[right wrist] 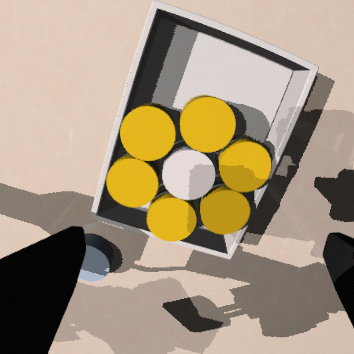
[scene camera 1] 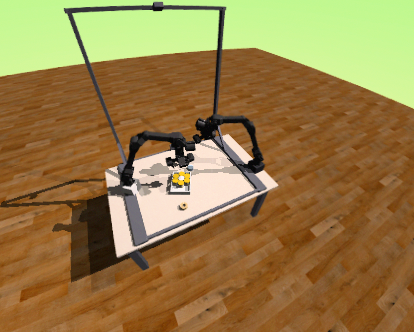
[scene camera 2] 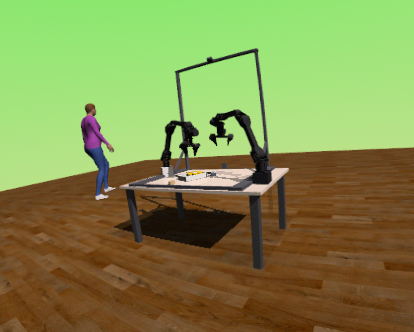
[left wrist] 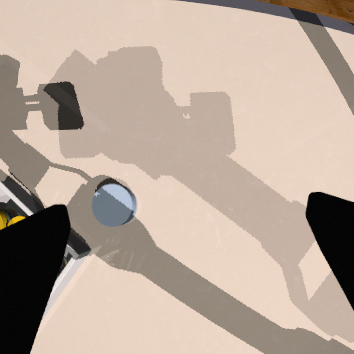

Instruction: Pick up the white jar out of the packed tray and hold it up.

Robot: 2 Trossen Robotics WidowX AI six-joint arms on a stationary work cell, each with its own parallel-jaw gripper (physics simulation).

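The white jar stands in the white-walled tray, closely ringed by several yellow-topped jars. It is in the lower half of the tray in the right wrist view, partly shaded. My right gripper is open and empty, high above the table near the tray's far end in scene camera 1. My left gripper is open and empty, high above the table to the right of the tray in scene camera 2.
A blue-topped cylinder stands just outside the tray's end. A small tan ring lies on the table on the tray's near side in scene camera 1. A tall frame rises at the table's back. A person stands beyond the table.
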